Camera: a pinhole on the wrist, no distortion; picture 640 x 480 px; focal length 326.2 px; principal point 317.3 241.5 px. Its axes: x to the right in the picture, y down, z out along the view. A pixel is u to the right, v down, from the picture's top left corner.
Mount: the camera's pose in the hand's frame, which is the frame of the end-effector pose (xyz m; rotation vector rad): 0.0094 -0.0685 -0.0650 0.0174 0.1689 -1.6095
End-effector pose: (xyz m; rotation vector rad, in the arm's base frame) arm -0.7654 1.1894 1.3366 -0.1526 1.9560 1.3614
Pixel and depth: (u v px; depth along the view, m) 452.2 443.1 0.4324
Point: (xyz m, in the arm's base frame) -0.6824 1.4176 0.8578
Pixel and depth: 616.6 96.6 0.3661
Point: -0.3209 1.1930 1.0387
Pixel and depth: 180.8 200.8 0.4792
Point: -0.5868 1.5957 1.3185
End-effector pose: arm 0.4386 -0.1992 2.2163 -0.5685 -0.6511 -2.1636
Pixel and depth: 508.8 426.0 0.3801
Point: 0.0697 0.0155 2.4744
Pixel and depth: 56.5 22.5 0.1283
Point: 0.5049 -0.1272 2.2500
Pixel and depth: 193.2 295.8 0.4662
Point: 0.4694 -0.0523 2.6238
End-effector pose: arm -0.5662 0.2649 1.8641 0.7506 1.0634 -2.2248
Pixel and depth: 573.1 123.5 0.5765
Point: -0.9621 0.2273 2.5181
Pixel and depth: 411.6 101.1 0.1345
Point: -0.6399 0.2820 1.9871
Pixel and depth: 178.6 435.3 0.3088
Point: -0.7677 0.0079 1.8254
